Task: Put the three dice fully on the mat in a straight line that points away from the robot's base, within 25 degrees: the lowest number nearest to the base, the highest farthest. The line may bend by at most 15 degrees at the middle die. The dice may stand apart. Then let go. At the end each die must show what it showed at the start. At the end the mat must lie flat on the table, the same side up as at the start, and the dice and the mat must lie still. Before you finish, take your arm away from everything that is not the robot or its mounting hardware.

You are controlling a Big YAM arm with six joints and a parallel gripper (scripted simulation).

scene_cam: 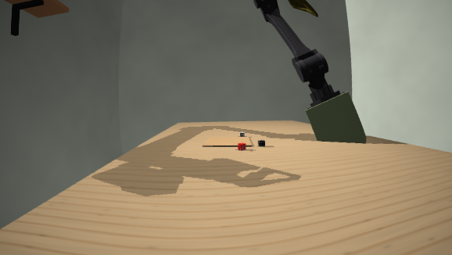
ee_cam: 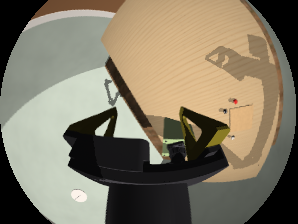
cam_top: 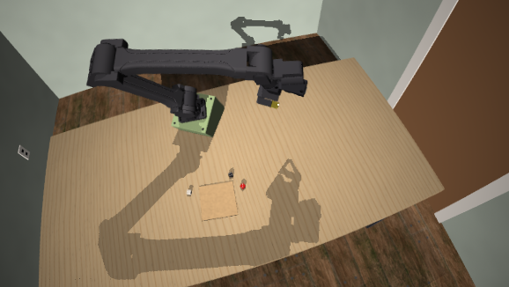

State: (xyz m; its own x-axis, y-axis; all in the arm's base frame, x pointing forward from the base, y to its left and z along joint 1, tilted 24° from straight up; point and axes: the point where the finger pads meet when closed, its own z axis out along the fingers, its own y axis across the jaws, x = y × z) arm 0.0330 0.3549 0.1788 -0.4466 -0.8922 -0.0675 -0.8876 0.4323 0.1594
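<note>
My gripper is now 190 mm short of the red die, 150 mm to the left of it and 330 mm above it. The rest, counted from my hand: tan mat 230 mm ahead, 260 mm to the right, 330 mm below; then white die 190 mm ahead, 370 mm to the right, 330 mm below; then black die 130 mm ahead, 200 mm to the right, 330 mm below.
</note>
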